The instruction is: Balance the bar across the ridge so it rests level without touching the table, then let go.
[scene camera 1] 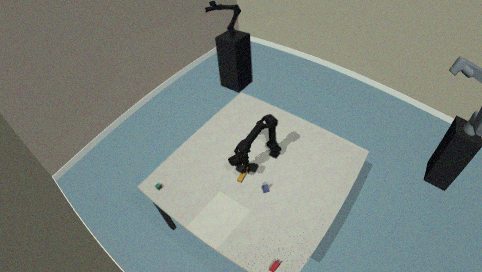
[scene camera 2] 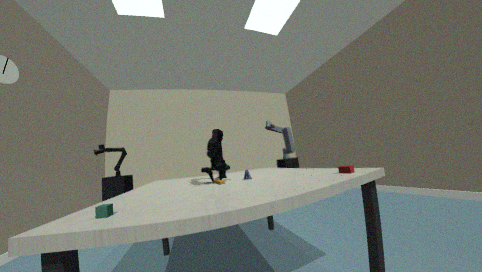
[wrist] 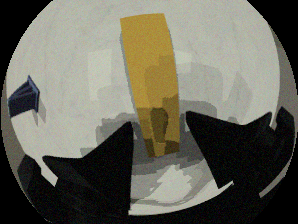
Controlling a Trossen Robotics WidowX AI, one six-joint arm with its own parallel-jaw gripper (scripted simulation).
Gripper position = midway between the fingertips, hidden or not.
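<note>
Wrist view: my gripper [wrist: 159, 120], yellow bar [wrist: 148, 48].
</note>
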